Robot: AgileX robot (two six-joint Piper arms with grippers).
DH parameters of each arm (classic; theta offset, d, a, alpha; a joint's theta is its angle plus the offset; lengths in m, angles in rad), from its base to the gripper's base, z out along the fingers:
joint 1: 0 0.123 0 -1.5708
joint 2: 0.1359 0 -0.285 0
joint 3: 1.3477 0 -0.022 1.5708
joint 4: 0 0.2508 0 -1.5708
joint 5: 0 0 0.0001 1.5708
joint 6: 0 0.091 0 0
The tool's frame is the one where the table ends.
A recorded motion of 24 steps. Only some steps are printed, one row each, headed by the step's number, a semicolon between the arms.
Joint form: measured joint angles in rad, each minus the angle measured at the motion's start. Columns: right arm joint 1, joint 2, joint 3, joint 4, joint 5, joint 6; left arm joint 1, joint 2, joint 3, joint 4, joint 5, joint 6.
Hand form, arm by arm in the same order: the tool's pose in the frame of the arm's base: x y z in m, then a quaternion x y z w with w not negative. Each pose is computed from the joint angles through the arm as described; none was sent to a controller.
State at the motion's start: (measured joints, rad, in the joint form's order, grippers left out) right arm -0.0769 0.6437 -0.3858 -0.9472 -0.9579 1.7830; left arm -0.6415 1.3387 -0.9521 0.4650 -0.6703 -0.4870
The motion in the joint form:
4: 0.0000 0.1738 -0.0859 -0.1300 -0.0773 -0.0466; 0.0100 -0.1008 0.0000 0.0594 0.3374 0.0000
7: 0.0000 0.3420 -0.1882 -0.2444 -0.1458 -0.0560; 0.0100 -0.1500 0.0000 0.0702 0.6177 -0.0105
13: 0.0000 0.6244 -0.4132 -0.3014 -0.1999 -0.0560; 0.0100 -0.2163 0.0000 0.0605 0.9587 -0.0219
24: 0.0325 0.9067 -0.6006 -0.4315 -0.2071 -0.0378; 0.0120 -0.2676 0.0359 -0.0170 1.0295 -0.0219
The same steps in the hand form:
4: 0.1424 0.0581 0.3364 -0.05171 0.60468 0.53623 0.58664; 0.2203 -0.1795 0.3828 0.27028 0.61768 -0.27673 0.68472
7: 0.1748 0.0622 0.3360 -0.09673 0.63702 0.53388 0.54756; 0.2184 -0.1627 0.3743 0.25222 0.69882 -0.20553 0.63702
13: 0.2428 0.0605 0.3418 -0.11602 0.65327 0.54339 0.51429; 0.2088 -0.1366 0.3657 0.21241 0.78567 -0.12455 0.56754
24: 0.3084 0.0684 0.3082 -0.14059 0.70206 0.53927 0.44331; 0.1968 -0.1261 0.3597 0.18176 0.81036 -0.13432 0.54059

